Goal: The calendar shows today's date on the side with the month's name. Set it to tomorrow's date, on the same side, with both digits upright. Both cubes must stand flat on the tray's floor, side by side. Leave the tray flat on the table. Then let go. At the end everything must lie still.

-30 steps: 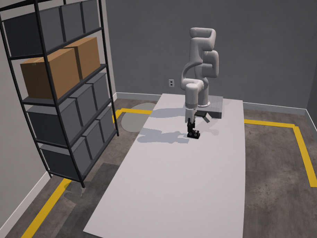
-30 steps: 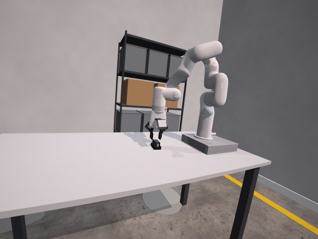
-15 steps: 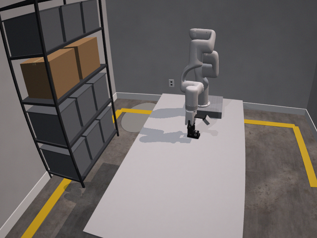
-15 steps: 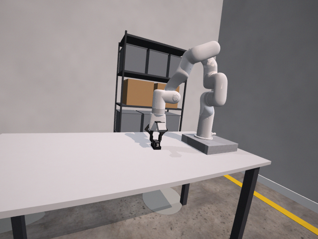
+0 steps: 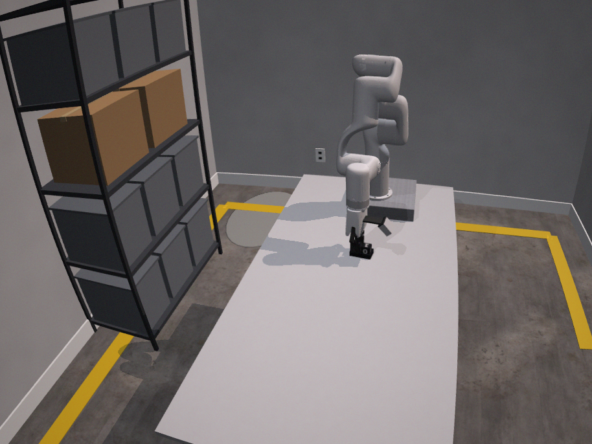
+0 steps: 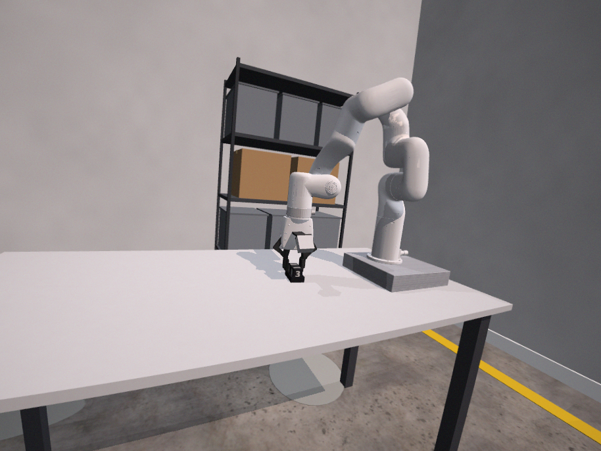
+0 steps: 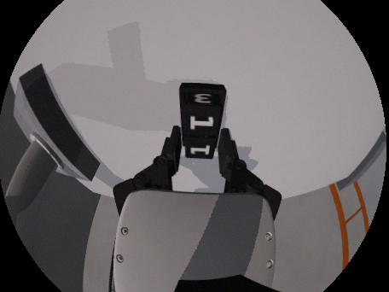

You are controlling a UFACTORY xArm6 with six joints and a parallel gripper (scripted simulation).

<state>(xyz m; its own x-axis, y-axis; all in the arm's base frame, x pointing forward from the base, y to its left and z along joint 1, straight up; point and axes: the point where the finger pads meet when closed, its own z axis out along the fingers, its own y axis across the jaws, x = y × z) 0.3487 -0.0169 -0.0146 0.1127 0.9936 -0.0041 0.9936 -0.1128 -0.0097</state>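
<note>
Right now my hand is 10 mm above the black cube.
</note>
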